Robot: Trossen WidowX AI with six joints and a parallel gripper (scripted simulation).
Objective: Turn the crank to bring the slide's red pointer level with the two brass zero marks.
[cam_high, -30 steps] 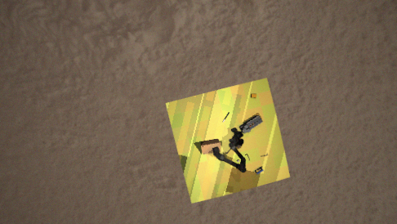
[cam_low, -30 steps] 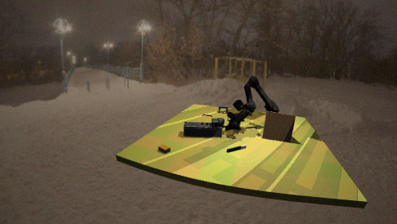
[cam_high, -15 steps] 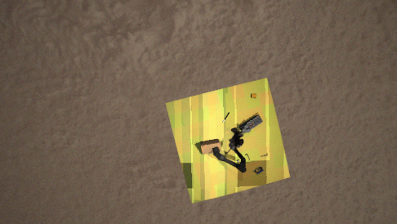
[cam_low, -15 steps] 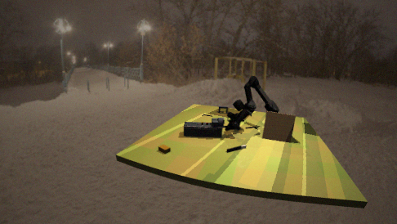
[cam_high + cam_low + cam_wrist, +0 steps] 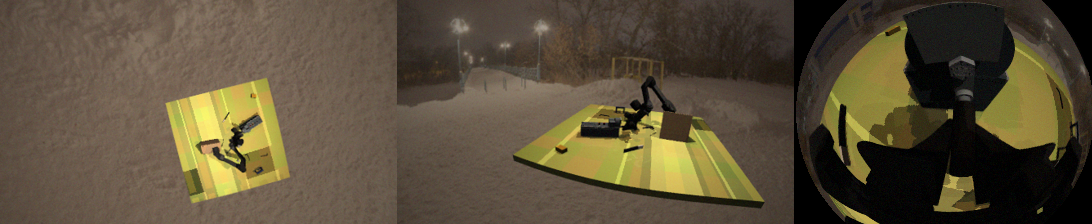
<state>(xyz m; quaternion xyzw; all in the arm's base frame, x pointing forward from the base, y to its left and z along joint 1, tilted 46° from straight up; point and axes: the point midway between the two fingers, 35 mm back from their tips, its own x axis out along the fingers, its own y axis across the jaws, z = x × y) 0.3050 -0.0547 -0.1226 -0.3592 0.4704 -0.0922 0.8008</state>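
Now: the crank handle 30 mm above my gripper tip and 20 mm behind it. From my gripper tip the other things lie so: black stick (210 mm to the left, 100 mm behind, 20 mm below); then red pointer (130 mm ahead, 50 mm above, 30 mm to the left); then grey block (140 mm to the right, 70 mm behind).
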